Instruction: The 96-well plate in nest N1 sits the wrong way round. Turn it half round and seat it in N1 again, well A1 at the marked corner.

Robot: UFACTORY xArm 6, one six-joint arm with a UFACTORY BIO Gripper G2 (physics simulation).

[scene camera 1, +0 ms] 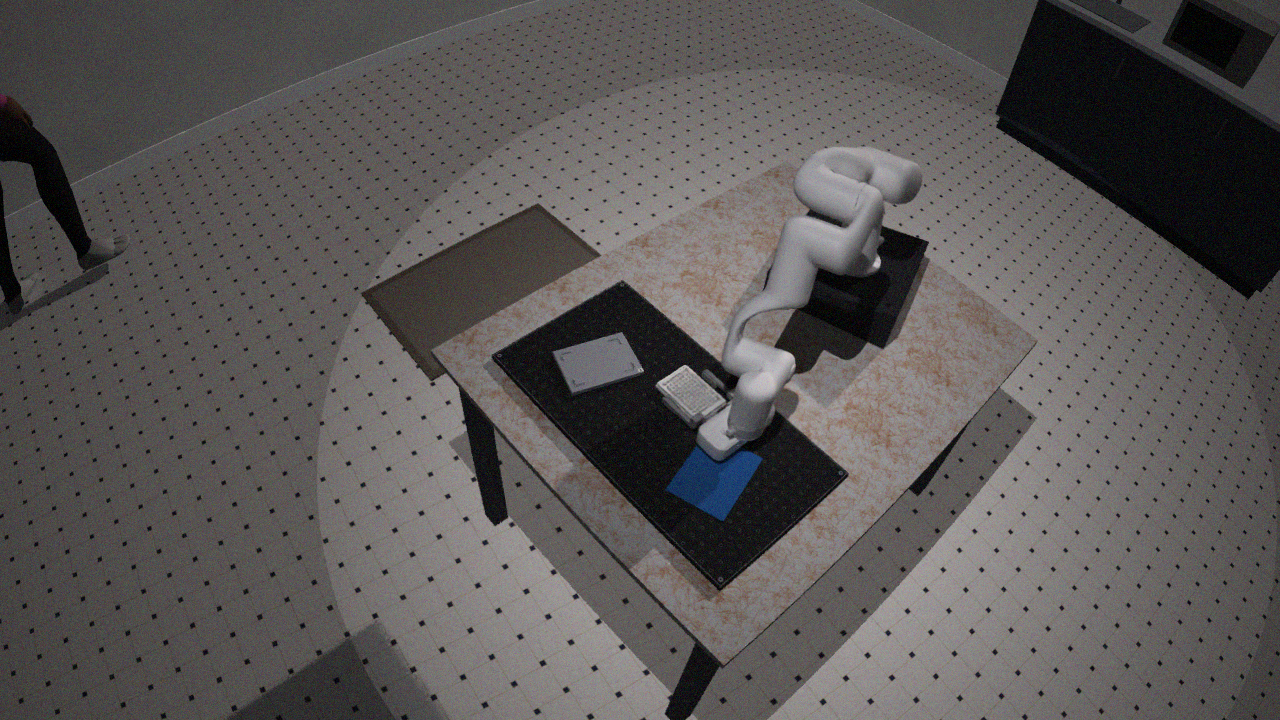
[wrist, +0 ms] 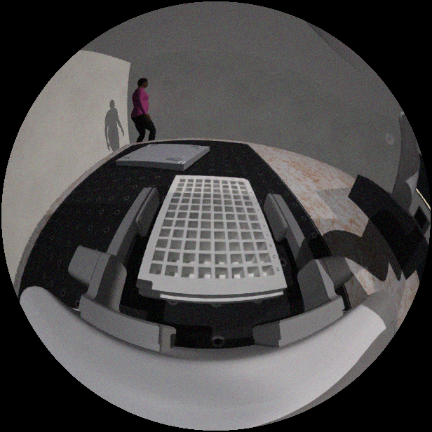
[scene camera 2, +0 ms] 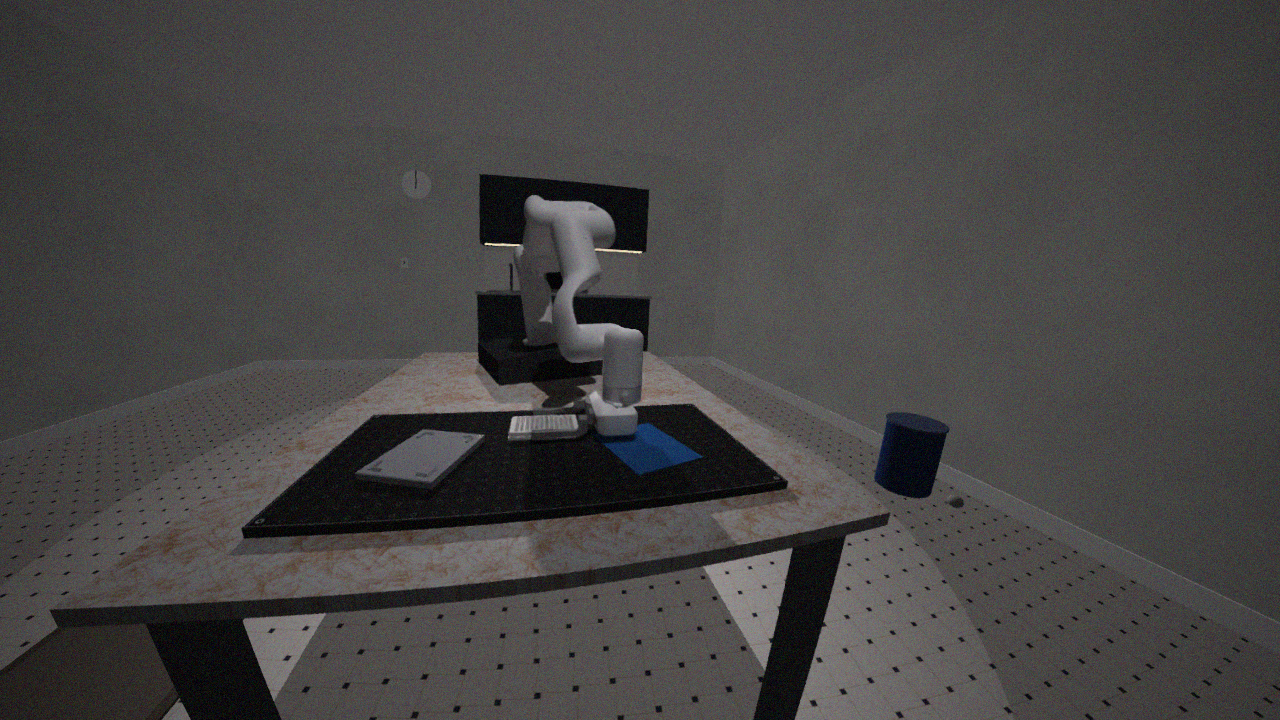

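The white 96-well plate (scene camera 1: 690,394) (scene camera 2: 543,427) (wrist: 212,227) lies level at the middle of the black perforated board (scene camera 1: 617,438) (scene camera 2: 501,492) (wrist: 90,200). My gripper (scene camera 1: 709,399) (scene camera 2: 569,420) (wrist: 214,216) is open and holds nothing. Its two fingers stand along the plate's long sides, with a gap on each side in the wrist view. The palm is beyond the plate's near short end. A flat grey block (scene camera 1: 597,363) (scene camera 2: 424,457) (wrist: 162,155) with corner marks lies apart from the plate. No N1 label or A1 mark is readable, and I cannot tell what supports the plate underneath.
A blue square (scene camera 1: 716,481) (scene camera 2: 651,449) lies on the board beside the hand. The arm's black base (scene camera 1: 881,308) (scene camera 2: 501,362) stands at the table's back. A person (scene camera 1: 40,170) (wrist: 142,109) is beyond the table. A dark blue cylinder (scene camera 2: 910,454) shows at the right in scene camera 2.
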